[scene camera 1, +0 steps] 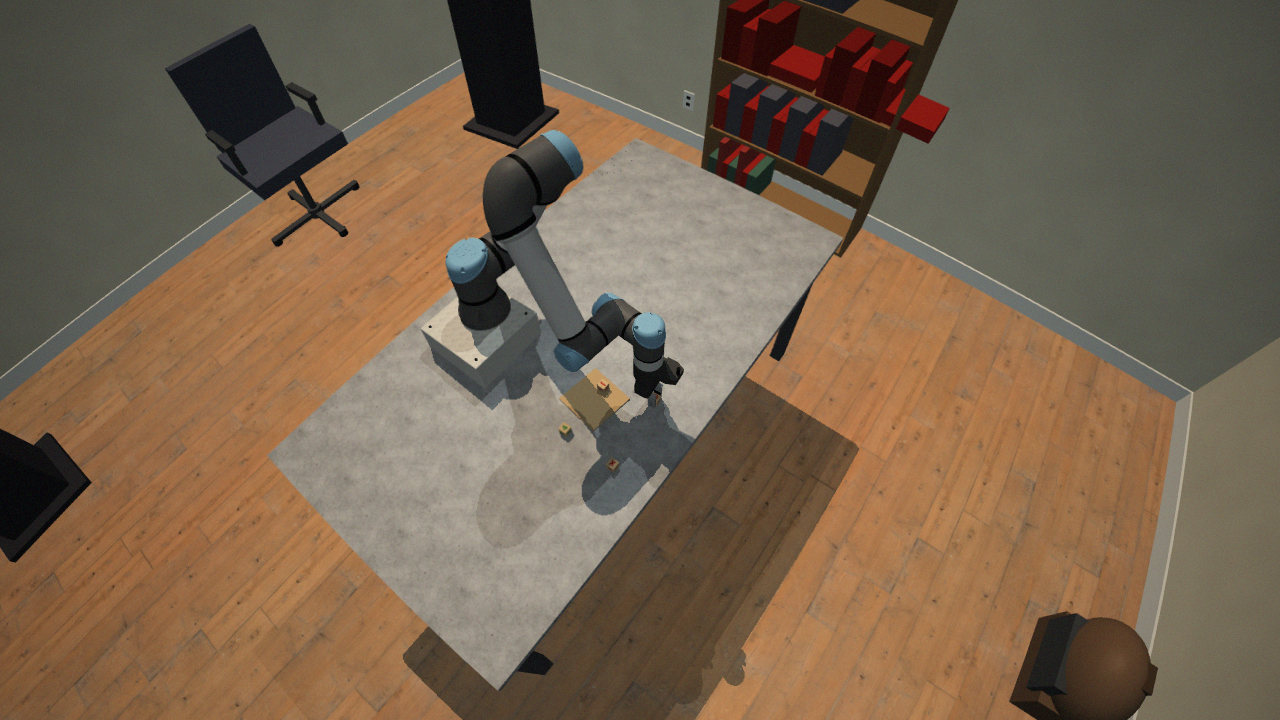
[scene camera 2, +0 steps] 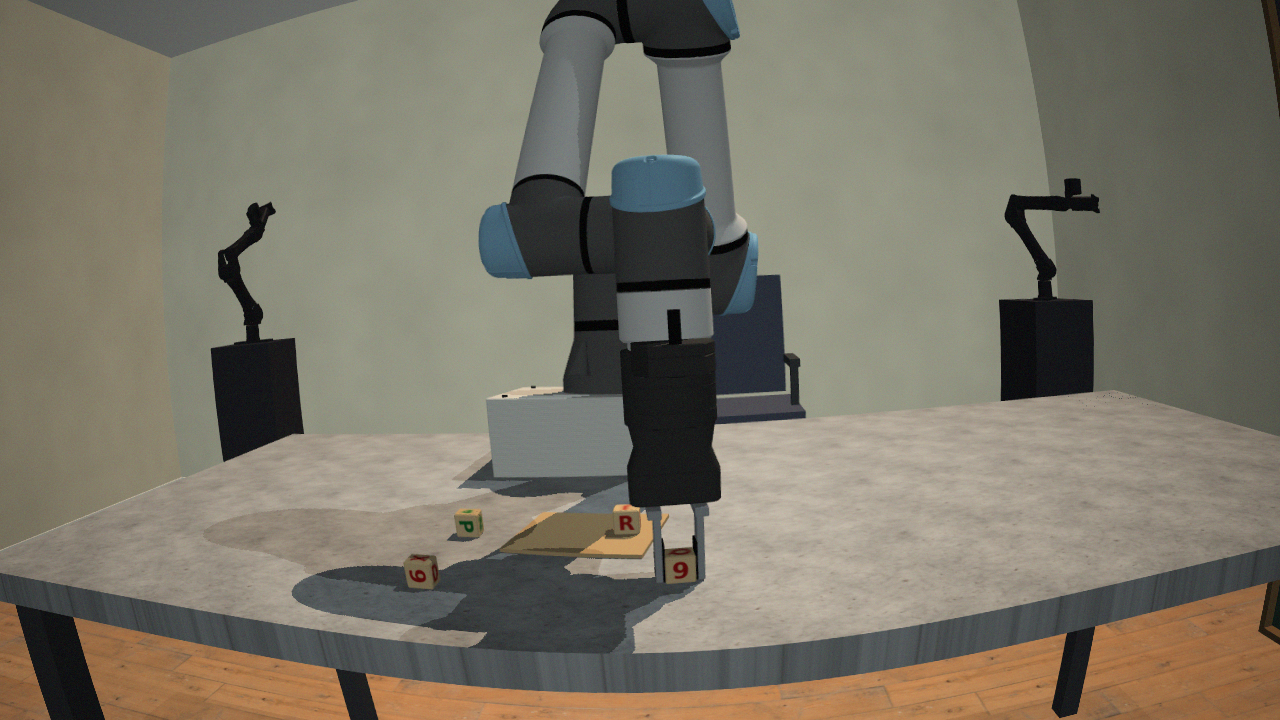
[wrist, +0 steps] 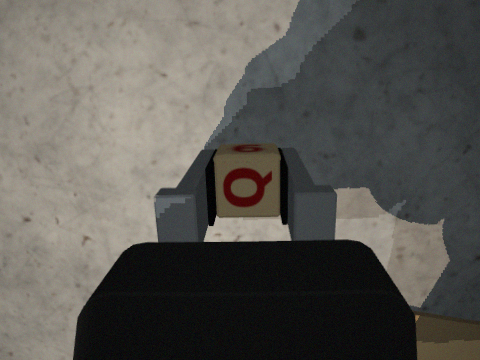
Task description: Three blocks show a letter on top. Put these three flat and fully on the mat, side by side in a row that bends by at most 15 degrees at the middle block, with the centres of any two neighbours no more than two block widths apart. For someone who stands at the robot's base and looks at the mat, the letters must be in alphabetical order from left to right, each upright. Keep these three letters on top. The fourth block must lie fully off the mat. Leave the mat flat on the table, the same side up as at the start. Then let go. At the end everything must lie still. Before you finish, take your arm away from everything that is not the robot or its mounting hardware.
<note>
In view: my gripper (scene camera 2: pixel 679 577) and a tan mat (scene camera 2: pixel 592 535).
The tan mat shows as well in scene camera 1 (scene camera 1: pixel 593 407). My gripper also shows in the wrist view (wrist: pixel 248 172).
</note>
